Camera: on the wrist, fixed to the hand. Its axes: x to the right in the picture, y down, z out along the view.
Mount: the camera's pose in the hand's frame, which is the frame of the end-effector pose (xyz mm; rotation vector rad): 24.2 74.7 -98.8 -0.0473 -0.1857 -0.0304
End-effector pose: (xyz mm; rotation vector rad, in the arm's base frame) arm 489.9 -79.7 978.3 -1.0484 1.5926 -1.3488
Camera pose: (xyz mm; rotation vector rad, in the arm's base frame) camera 381.9 -61.4 915.7 -1.1948 1.4822 -1.2012
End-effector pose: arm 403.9 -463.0 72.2 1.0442 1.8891 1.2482
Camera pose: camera 329.8 -466.7 174.3 1.0642 1.7204 1.1323
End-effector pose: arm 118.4 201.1 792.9 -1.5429 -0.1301 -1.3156
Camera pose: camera 111.8 82.9 749.3 -1.7082 -0.2418 -1.2047
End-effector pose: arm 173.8 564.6 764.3 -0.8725 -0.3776 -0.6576
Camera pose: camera 245.9 511.2 675.5 -0.9778 -0.5447 -0.6172
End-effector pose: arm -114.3 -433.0 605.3 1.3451 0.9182 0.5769
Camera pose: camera -171.6 -345.0 675.3 1.3162 0.7679 0.4397
